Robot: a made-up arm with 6 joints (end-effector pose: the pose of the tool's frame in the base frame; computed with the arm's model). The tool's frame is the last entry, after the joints. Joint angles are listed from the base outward.
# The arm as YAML. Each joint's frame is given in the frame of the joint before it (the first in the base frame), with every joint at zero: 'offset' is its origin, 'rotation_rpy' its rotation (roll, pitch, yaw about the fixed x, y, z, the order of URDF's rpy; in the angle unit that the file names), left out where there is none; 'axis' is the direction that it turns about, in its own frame. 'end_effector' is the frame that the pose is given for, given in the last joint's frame.
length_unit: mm
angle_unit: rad
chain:
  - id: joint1
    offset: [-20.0, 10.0, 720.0]
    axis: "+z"
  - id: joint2
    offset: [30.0, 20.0, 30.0]
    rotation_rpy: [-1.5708, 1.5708, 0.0]
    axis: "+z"
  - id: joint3
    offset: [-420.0, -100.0, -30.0]
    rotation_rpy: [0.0, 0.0, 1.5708]
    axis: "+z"
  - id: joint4
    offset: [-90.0, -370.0, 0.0]
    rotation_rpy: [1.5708, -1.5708, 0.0]
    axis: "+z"
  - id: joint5
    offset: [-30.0, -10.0, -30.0]
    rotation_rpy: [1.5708, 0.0, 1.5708]
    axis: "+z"
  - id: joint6
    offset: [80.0, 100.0, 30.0]
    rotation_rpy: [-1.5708, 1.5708, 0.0]
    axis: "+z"
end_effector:
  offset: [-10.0, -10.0, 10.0]
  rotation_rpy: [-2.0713, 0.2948, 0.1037]
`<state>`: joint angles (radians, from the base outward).
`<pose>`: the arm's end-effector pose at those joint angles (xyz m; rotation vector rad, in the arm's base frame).
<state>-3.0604 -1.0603 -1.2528 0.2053 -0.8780 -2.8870</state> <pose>0.1378 0.0640 1.4349 -1.8672 1.1600 -0.3930</pose>
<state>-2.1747 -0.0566 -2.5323 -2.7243 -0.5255 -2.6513</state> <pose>-0.1720 -0.2726 1.5158 0.2167 2.2623 -0.0637</pose>
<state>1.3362 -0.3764 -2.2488 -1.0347 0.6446 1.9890</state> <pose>0.0311 0.1218 1.6419 -2.0866 0.1819 1.7230</pose>
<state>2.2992 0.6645 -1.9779 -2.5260 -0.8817 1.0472</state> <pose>-0.5319 0.4777 0.9159 1.6935 1.3932 2.0673</pose>
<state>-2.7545 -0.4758 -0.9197 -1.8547 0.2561 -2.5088</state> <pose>-0.3821 -0.1544 1.1719 0.5308 0.8947 -0.7159</pose>
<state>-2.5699 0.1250 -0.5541 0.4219 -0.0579 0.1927</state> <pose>-0.4819 -0.2410 0.8222 1.1826 0.9845 1.0942</pose>
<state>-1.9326 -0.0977 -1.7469 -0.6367 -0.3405 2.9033</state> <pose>-0.1431 -0.4196 1.4584 -0.7786 0.9409 0.1559</pose>
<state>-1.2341 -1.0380 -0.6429 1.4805 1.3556 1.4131</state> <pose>0.1151 -0.1134 1.1717 -0.4007 -0.2860 1.9894</pose>
